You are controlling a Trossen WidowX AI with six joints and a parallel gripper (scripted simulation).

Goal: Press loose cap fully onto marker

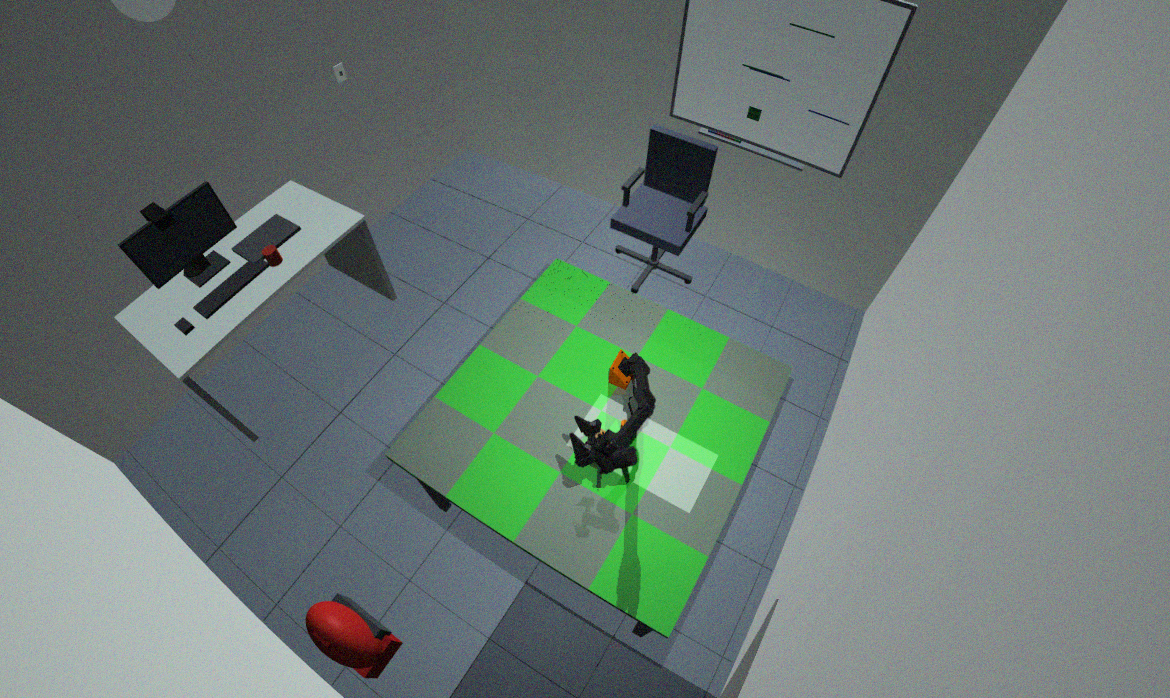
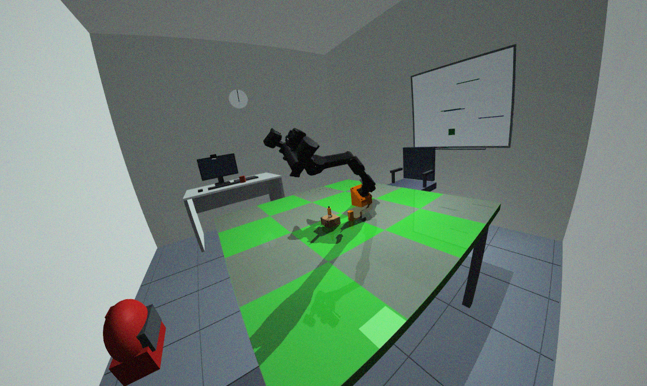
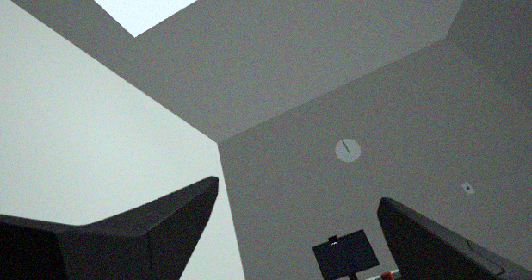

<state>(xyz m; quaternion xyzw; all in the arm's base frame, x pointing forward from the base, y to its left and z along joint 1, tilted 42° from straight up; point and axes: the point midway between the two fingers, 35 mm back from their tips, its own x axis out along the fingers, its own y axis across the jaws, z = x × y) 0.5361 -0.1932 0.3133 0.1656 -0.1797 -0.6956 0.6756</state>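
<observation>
My gripper tip is now 290 mm past the orange marker cap, 70 mm to the right of it and 460 mm above it. From my gripper tip the other things lie so: holder block: 190 mm behind, 20 mm to the left, 460 mm below.
</observation>
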